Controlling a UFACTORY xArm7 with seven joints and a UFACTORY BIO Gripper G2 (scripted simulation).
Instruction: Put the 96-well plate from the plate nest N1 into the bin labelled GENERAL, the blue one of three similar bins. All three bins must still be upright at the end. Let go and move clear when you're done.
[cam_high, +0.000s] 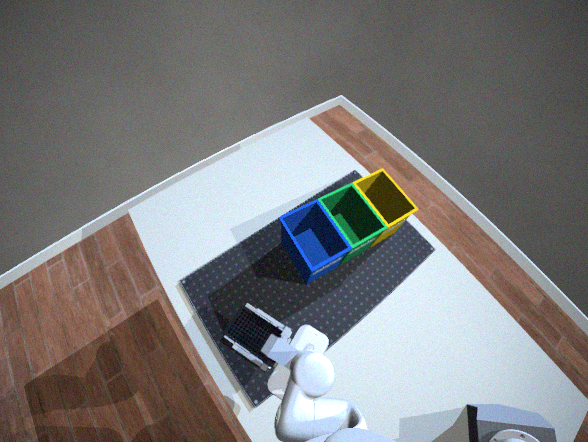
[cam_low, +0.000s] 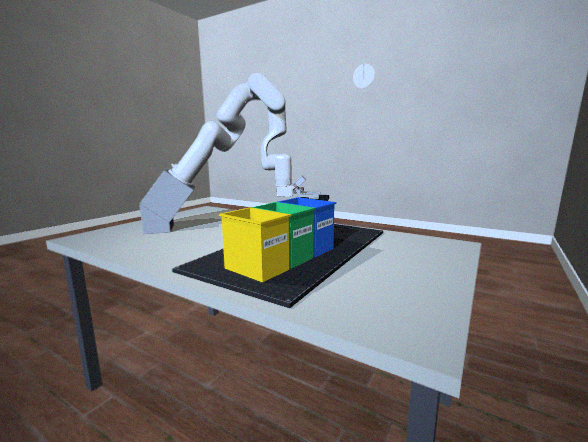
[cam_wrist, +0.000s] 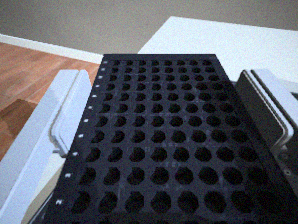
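Now: hand 270 mm to the left of the blue general bin, 130 mm short of it and 70 mm above it. Round my hand: black 96-well plate (10 mm below); then green bin (400 mm to the right, 130 mm ahead, 70 mm below); then white plate nest N1 (150 mm below).
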